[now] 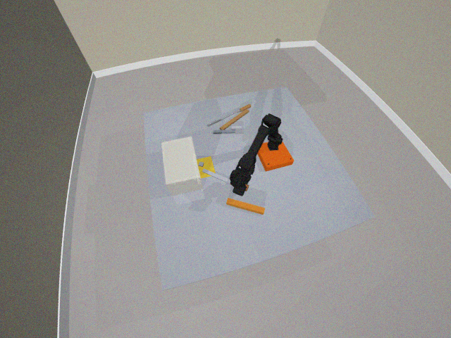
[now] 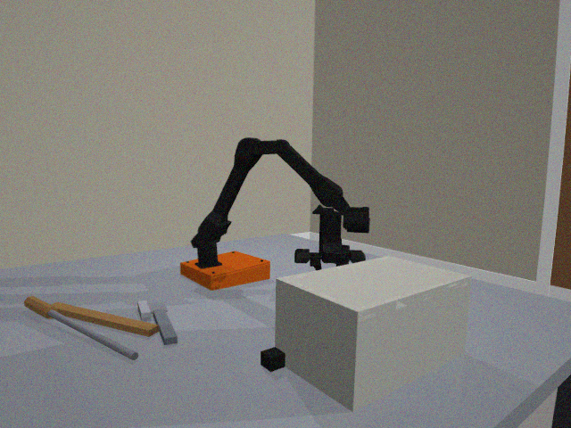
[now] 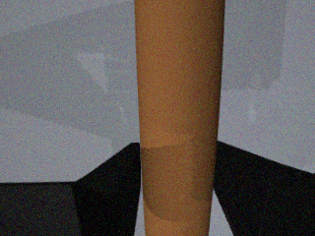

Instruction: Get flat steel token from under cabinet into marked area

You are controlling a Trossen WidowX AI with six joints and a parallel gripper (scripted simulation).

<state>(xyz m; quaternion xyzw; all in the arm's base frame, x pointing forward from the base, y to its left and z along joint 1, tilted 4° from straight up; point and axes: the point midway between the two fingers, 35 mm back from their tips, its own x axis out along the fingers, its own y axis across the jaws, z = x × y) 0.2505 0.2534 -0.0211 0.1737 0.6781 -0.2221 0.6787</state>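
The orange flat bar is 130 mm to the left of my gripper tip, 10 mm ahead of it and 10 mm above it. From my gripper tip the other things lie so: small grey token: 240 mm ahead, 200 mm to the right; wooden stick: 570 mm to the right, 40 mm behind.
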